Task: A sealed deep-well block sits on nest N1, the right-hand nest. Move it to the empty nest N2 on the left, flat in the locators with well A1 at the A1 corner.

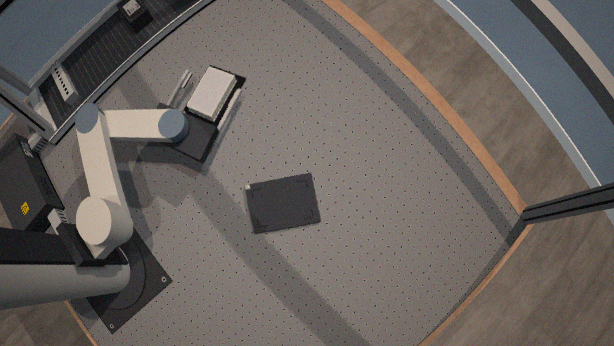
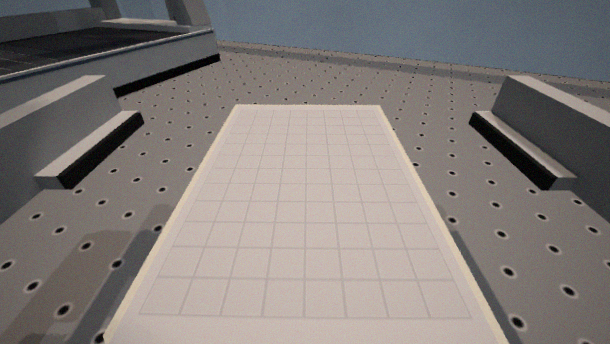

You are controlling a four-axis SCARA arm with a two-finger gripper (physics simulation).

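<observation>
The sealed deep-well block, with a pale gridded top, rests on the dark left-hand nest N2. Its lid looks level; the locators under it are hidden, and I cannot tell which corner is well A1. My gripper is open, its fingers wide apart on either side of the block, with a gap at each long side and nothing between the pads. The right-hand nest N1 is a bare dark plate with corner locators and a small white mark at its upper left corner.
The arm reaches over from its base plate at the lower left. A railed dark bench with a small black box stands beyond the nest on the left. A dark controller box stands at the left edge.
</observation>
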